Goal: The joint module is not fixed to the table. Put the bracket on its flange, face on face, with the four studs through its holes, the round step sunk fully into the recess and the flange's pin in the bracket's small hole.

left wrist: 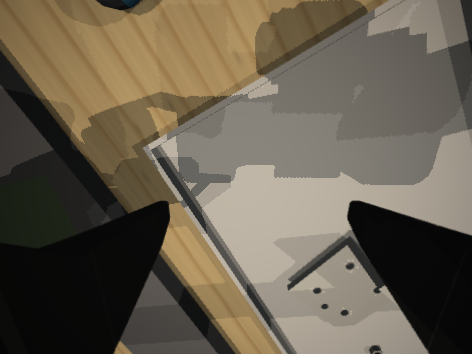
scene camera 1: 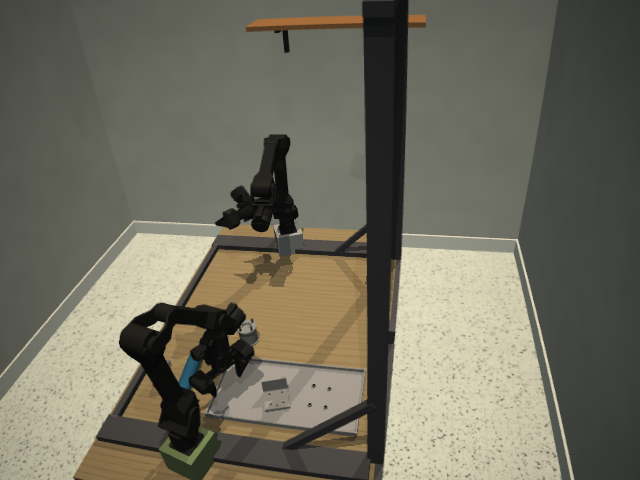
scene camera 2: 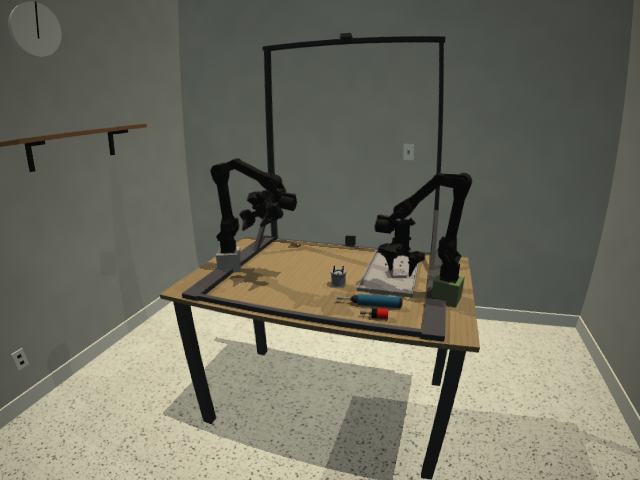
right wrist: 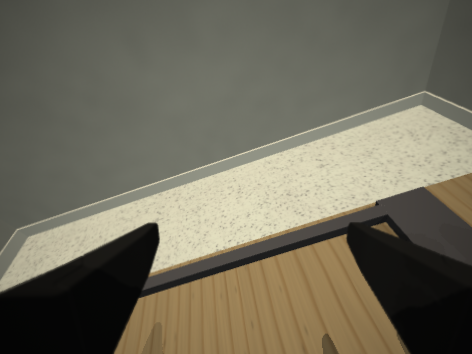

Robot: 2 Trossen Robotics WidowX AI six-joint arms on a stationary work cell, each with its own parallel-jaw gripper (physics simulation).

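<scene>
The grey bracket, an angled plate with several holes, lies in the shallow tray. The joint module, a short grey cylinder, stands upright on the table with its studs up, outside the tray. My left gripper is open and empty above the tray, pointing down. In the left wrist view the bracket lies below and beside the right-hand finger, which hides part of it. My right gripper is open and empty, high over the table's far side from the tray.
Several small nuts lie in the tray beside the bracket. A blue-handled driver and a red-handled driver lie on the table near the tray. A dark upright post and its slanted brace stand at the table's edge.
</scene>
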